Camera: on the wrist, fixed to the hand. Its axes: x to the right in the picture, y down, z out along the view.
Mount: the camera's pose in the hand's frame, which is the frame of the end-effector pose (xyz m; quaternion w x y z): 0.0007 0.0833 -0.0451 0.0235 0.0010 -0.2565 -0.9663
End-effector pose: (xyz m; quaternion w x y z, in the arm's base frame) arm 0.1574 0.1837 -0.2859 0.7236 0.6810 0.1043 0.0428
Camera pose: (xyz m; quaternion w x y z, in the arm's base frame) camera 0.1553 0.2336 -0.2054 0.0844 -0.0731 0.4749 -0.8729
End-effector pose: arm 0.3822 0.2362 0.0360 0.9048 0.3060 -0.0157 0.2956
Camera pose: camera 0.3305 0.3151 0.0449 0.3026 0.0991 0.0635 -0.9458
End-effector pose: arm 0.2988 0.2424 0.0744 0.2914 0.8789 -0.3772 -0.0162
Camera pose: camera 0.2561 0.2190 0.1556 0.1064 -0.3813 -0.7657 0.5070
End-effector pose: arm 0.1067 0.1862 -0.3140 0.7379 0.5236 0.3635 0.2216
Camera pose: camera 0.0769 0.2437 -0.2449 0.3242 -0.2814 0.3255 -0.8425
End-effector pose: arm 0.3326 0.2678 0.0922 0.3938 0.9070 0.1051 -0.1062
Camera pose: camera 0.3611 0.2455 0.1797 0.0673 0.1071 -0.7777 0.6157
